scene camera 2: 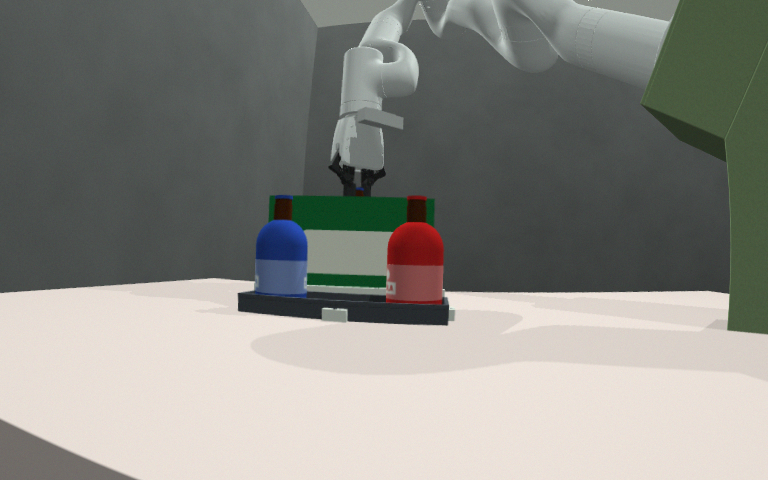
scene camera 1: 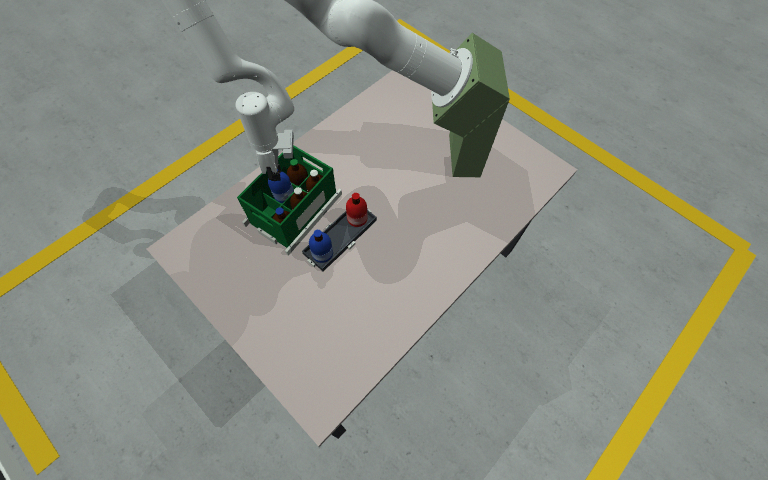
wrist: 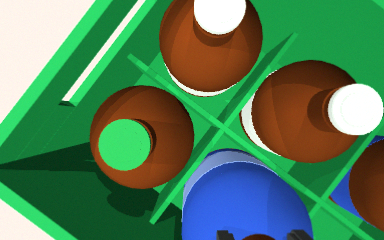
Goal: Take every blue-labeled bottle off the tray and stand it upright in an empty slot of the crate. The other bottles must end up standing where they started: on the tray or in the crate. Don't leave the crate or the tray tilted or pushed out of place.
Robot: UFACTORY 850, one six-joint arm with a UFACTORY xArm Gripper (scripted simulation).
Labels:
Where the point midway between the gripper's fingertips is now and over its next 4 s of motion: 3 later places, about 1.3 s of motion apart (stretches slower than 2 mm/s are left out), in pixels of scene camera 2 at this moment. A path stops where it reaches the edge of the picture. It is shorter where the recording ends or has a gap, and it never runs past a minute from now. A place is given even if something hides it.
The gripper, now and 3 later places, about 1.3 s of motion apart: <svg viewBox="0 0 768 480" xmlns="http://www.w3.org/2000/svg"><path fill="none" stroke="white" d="M356 205L356 213L356 219L356 224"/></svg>

